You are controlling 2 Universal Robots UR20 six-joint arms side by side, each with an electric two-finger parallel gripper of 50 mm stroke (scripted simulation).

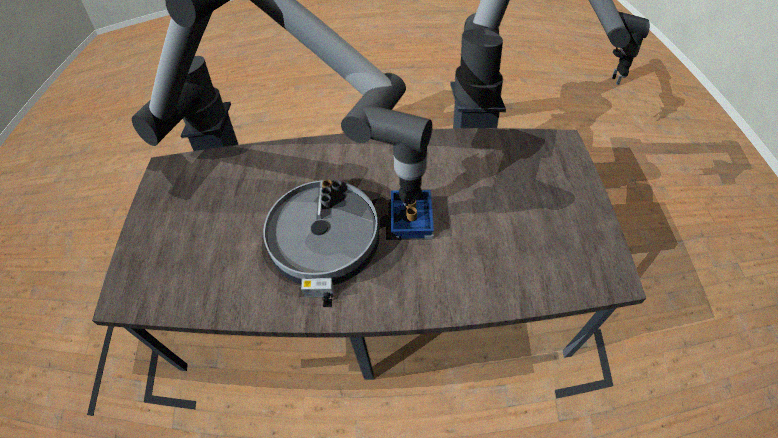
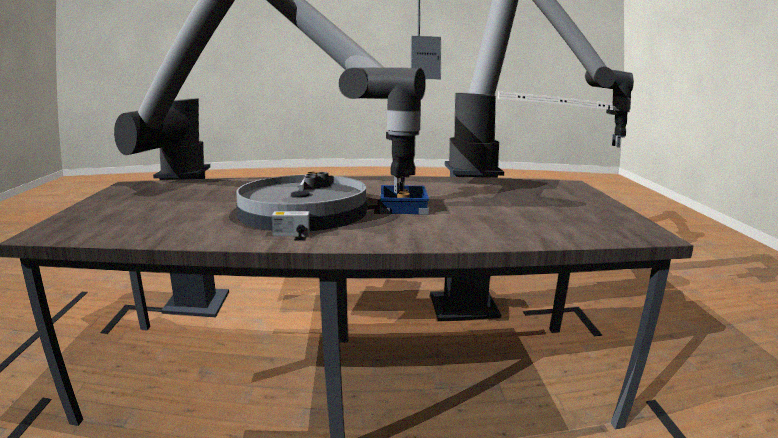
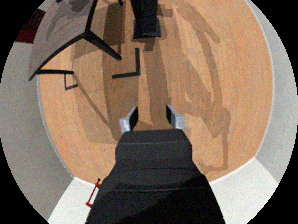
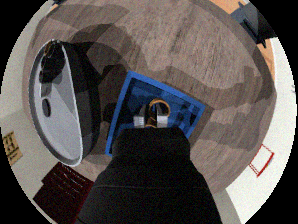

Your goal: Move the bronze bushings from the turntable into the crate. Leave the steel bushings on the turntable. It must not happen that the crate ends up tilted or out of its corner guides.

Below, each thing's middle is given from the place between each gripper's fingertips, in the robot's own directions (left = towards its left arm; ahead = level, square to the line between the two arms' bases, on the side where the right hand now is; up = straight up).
Scene:
The blue crate (image 1: 423,225) lies 4 cm ahead of my right hand (image 2: 399,192), 1 cm to the left of it and 3 cm below it.
Now: left hand 78 cm short of the blue crate, 123 cm to the left of it and 14 cm above it.

